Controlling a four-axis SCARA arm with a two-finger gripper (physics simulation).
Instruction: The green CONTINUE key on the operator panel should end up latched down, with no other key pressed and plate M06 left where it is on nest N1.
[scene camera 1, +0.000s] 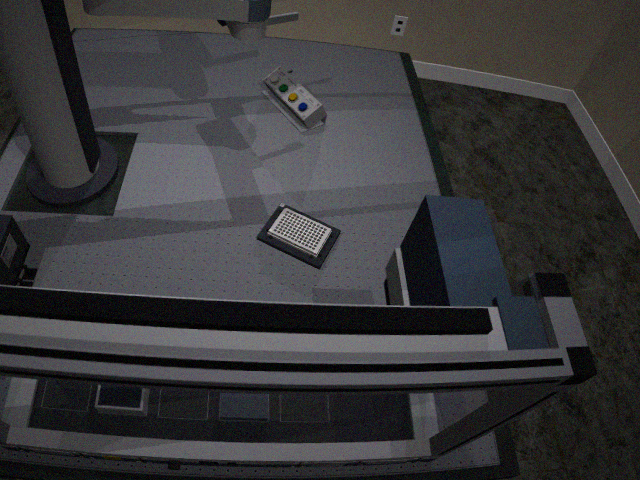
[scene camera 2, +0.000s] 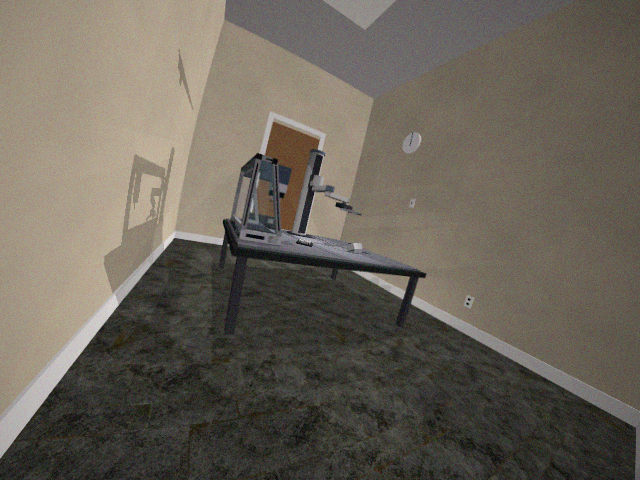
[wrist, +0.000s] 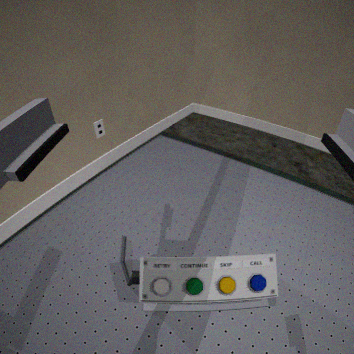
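Seen in the pictures: gripper, fingertip midpoint: (scene camera 1: 281, 1) (scene camera 2: 358, 213) (wrist: 194, 112); arm's base, origin of the base link: (scene camera 1: 73, 172) (scene camera 2: 298, 235).
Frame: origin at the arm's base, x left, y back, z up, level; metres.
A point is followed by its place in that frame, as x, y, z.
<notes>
The operator panel (scene camera 1: 313, 116) @(0.209, -0.643, 0.063) (scene camera 2: 354, 248) @(0.240, -0.679, 0.055) (wrist: 210, 274) @(0.301, -0.583, 0.083) lies on the table. Its green CONTINUE key (scene camera 1: 283, 88) @(0.307, -0.554, 0.081) (wrist: 194, 286) @(0.311, -0.553, 0.082) sits between the white RETRY key (scene camera 1: 274, 79) @(0.350, -0.527, 0.081) (wrist: 161, 286) @(0.352, -0.525, 0.082) and the yellow SKIP key (scene camera 1: 293, 97) @(0.266, -0.584, 0.082) (wrist: 227, 285) @(0.270, -0.581, 0.082); the blue CALL key (scene camera 1: 302, 106) @(0.227, -0.610, 0.082) (wrist: 258, 283) @(0.228, -0.608, 0.081) is at the end. I cannot tell whether any key is down. My gripper (scene camera 2: 348, 207) @(0.310, -0.522, 0.357) (wrist: 194, 112) @(0.310, -0.522, 0.357) is open and empty, high above the table and apart from the panel. Plate M06 (scene camera 1: 299, 230) @(-0.182, -0.601, 0.038) (scene camera 2: 304, 241) @(-0.209, -0.657, 0.038), white with many wells, sits on the dark nest N1 (scene camera 1: 320, 262) @(-0.259, -0.649, 0.025).
A grey cable (wrist: 124, 255) @(0.473, -0.554, 0.013) leaves the panel's RETRY end. A framed enclosure (scene camera 1: 258, 341) @(-0.664, -0.502, 0.509) (scene camera 2: 277, 206) @(-0.522, -0.851, 0.245) spans one side of the table, with a blue box-shaped unit (scene camera 1: 465, 248) @(-0.543, -0.733, 0.501) beside it. The arm's column (scene camera 1: 46, 103) @(-0.068, -0.032, 0.285) (scene camera 2: 308, 196) @(-0.019, -0.076, 0.417) stands on the table.
</notes>
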